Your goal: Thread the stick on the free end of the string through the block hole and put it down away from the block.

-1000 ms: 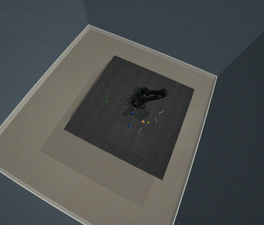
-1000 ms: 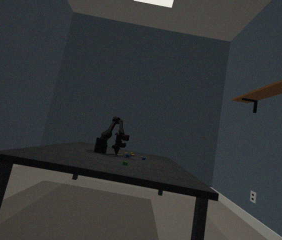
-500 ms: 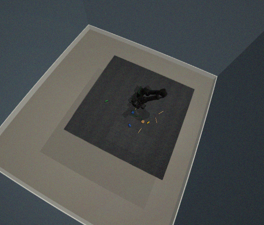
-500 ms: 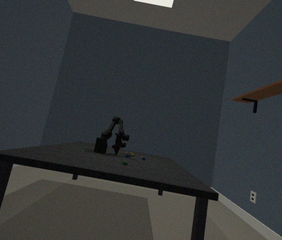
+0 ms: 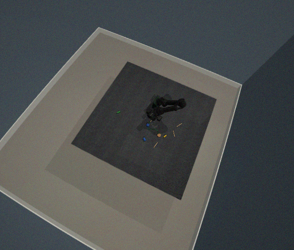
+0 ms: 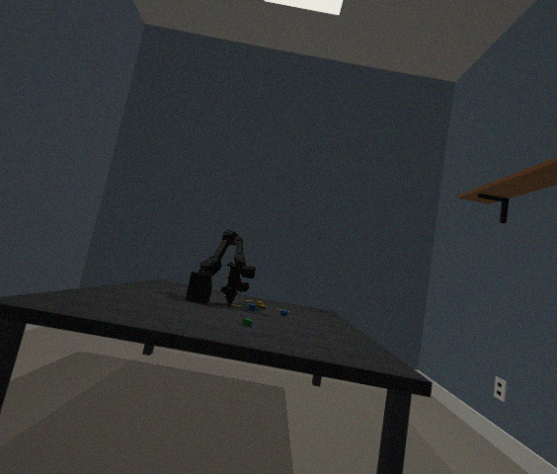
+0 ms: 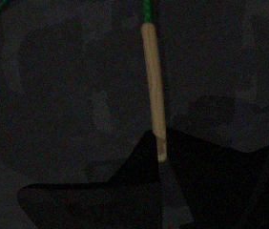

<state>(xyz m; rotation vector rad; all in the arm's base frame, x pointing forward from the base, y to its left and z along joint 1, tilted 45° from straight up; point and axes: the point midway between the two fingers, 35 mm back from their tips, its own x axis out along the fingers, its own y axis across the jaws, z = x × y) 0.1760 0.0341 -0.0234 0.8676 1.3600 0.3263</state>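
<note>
Now: gripper tip 4 cm short of the thin wooden stick, 1 cm to the left of it and 1 cm below it. Also, from my gripper tip: blue block 11 cm ahead, 3 cm to the right, 2 cm above; yellow piece 19 cm to the left, 17 cm ahead, 1 cm above; round wooden button 18 cm ahead, 13 cm to the left, 1 cm above.
</note>
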